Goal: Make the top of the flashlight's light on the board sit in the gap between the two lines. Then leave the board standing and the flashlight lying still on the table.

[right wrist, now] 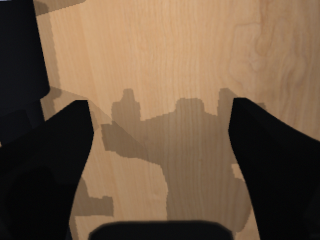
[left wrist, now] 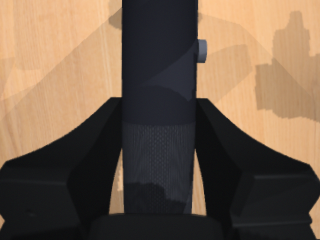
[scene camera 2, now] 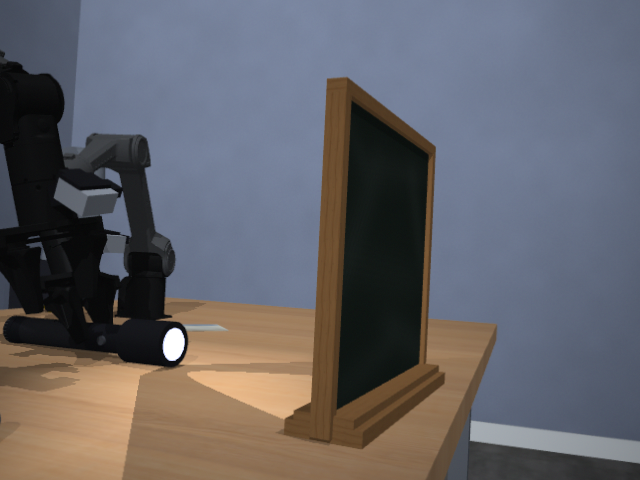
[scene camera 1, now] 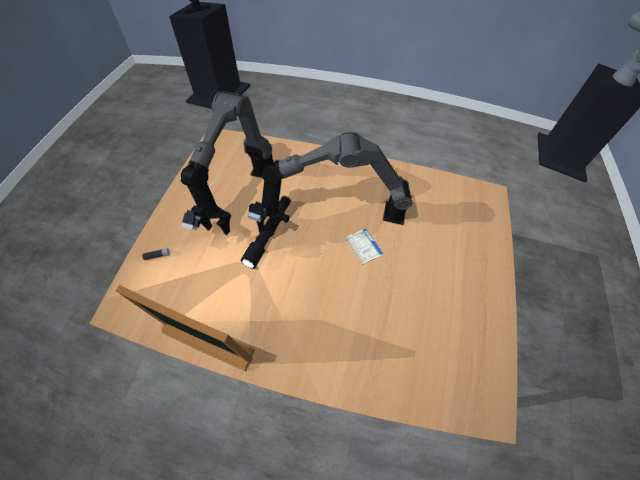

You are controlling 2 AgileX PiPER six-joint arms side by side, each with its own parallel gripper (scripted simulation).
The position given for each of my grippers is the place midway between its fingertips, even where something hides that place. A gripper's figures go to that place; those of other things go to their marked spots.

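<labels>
My left gripper point(scene camera 2: 95, 339), 88 cm from the lens. My right gripper point(scene camera 2: 63, 304), 73 cm from the lens. Wood-framed board point(scene camera 2: 373, 279), 59 cm from the lens.
</labels>
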